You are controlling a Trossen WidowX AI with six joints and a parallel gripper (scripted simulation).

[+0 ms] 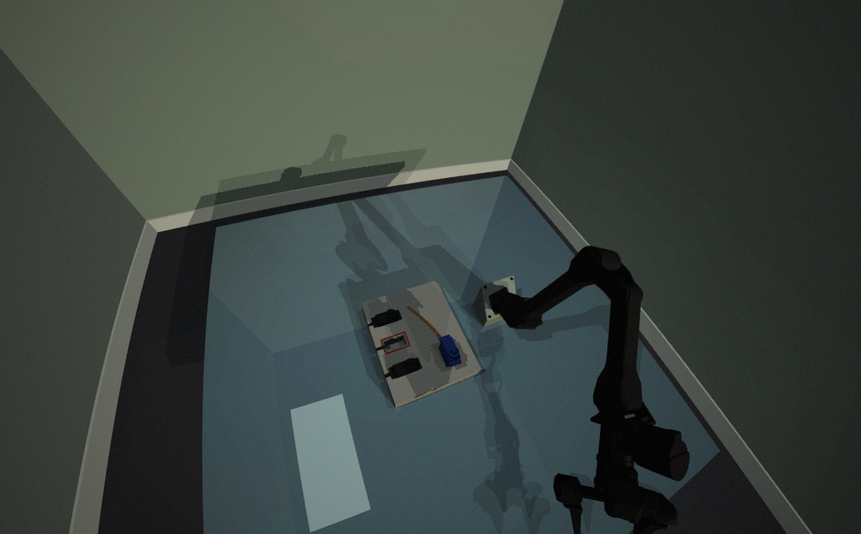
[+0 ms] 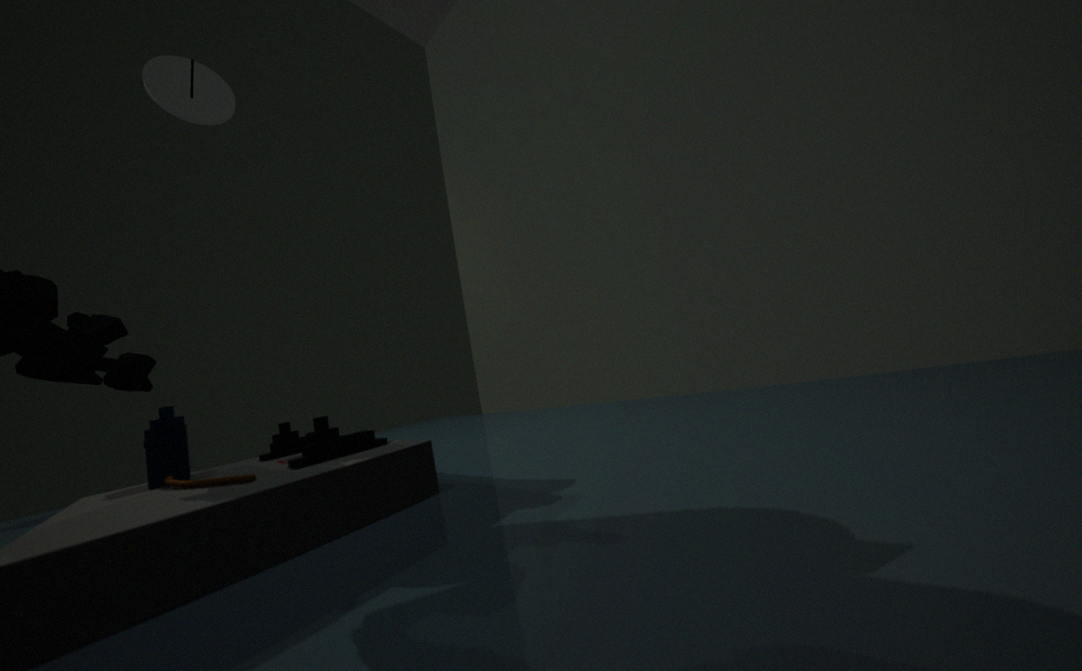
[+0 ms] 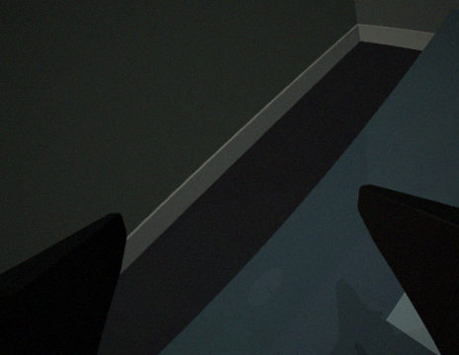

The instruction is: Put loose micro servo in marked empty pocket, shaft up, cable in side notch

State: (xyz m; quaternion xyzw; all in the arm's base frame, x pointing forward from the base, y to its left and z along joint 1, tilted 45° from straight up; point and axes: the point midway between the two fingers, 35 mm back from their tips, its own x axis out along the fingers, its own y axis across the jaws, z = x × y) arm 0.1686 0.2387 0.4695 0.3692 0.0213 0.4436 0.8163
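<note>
Now: the grey deck 1 cm ahead of my gripper tip, 55 cm to the right of it and 18 cm below it.
</note>
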